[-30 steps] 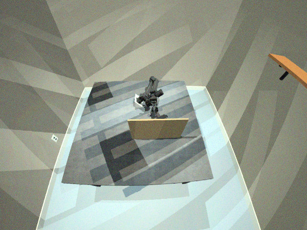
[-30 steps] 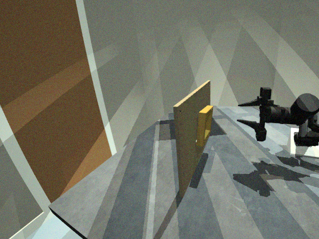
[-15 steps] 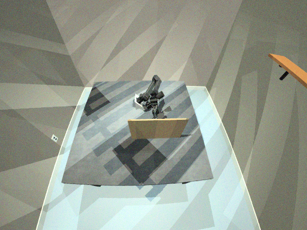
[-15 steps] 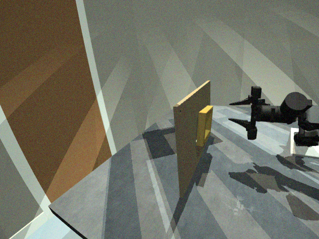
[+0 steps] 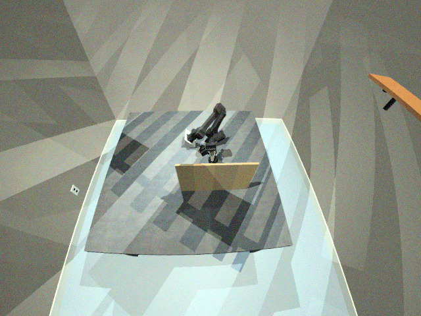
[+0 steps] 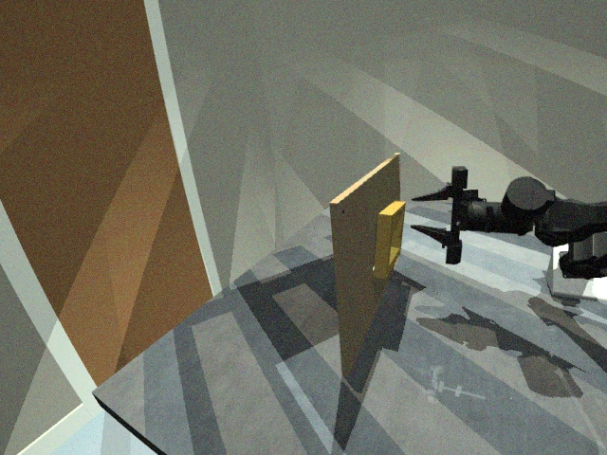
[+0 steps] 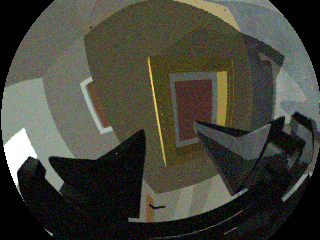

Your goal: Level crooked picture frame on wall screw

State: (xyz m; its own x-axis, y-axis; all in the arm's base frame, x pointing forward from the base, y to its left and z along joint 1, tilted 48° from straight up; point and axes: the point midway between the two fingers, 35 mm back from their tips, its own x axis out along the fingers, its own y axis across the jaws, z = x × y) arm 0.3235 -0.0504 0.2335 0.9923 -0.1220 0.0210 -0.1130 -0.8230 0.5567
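My gripper tip is now 5 cm short of the yellow picture frame, 5 cm above it and 1 cm to the right of it. From my gripper tip the other things lie so: wooden wall board 6 cm below, 6 cm ahead, 1 cm to the left.
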